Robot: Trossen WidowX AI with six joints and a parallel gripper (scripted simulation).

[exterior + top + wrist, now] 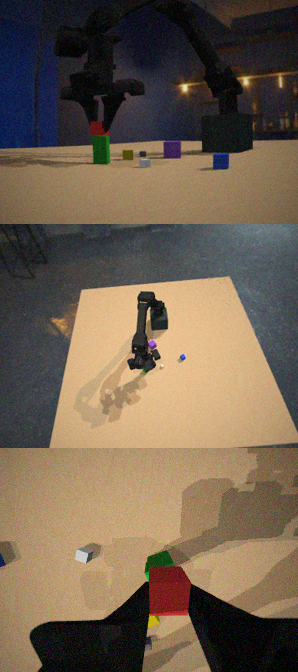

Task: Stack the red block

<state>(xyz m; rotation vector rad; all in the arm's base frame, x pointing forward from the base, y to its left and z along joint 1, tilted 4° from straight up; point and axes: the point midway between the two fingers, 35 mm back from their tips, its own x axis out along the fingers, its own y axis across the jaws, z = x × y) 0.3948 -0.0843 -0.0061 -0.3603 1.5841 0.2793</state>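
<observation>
Right now the red block is 1 cm above my gripper tip. From my gripper tip the other things lie so: green block (2 cm below); yellow block (9 cm behind, 2 cm to the right, 6 cm below); white block (3 cm behind, 10 cm to the left, 6 cm below).
</observation>
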